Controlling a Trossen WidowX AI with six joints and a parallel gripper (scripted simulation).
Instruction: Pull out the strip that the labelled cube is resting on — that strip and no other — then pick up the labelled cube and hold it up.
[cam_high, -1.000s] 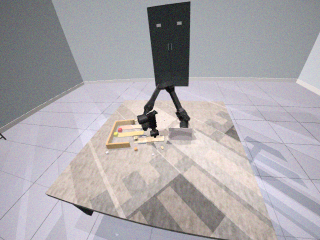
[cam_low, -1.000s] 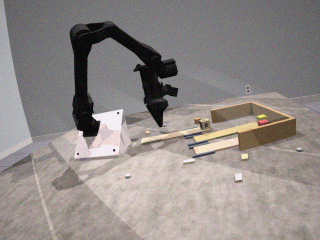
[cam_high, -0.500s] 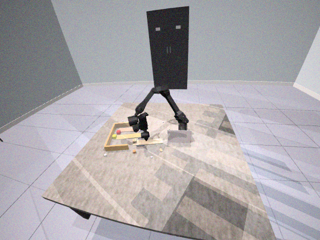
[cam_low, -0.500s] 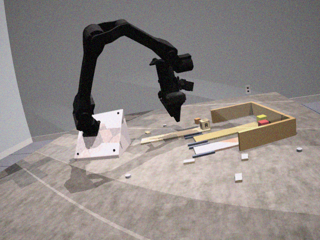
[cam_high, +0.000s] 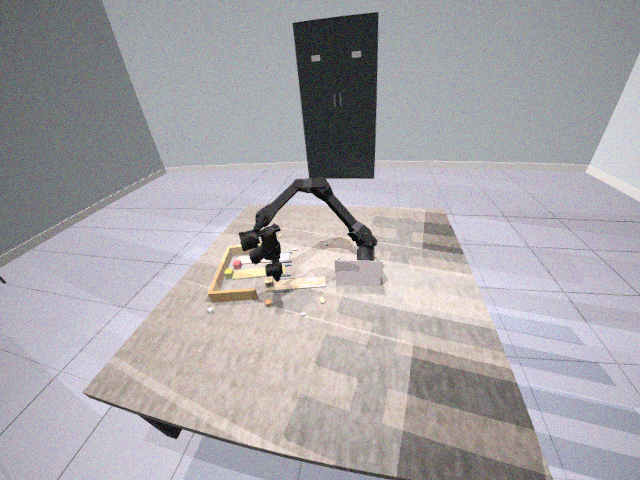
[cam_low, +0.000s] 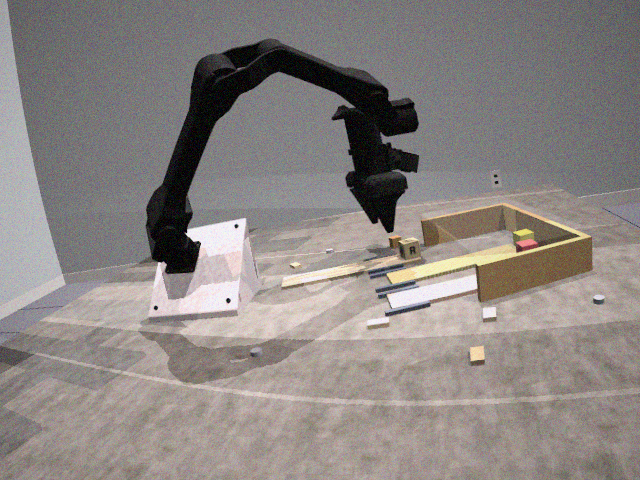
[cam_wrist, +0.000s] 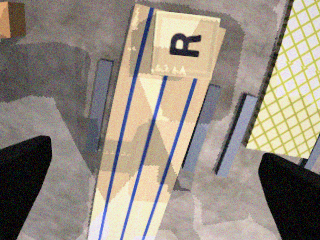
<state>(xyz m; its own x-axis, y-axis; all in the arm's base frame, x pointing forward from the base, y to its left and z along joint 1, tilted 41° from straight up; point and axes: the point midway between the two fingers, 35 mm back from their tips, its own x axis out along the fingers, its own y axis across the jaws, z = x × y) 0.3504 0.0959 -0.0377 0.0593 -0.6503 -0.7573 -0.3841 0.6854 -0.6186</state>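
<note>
Now: the labelled cube 40 mm ahead of my gripper tip, 10 mm to the left of it and 50 mm below it. From my gripper tip the other things lie so: small orange cube: 10 mm ahead, 110 mm to the left, 60 mm below.
</note>
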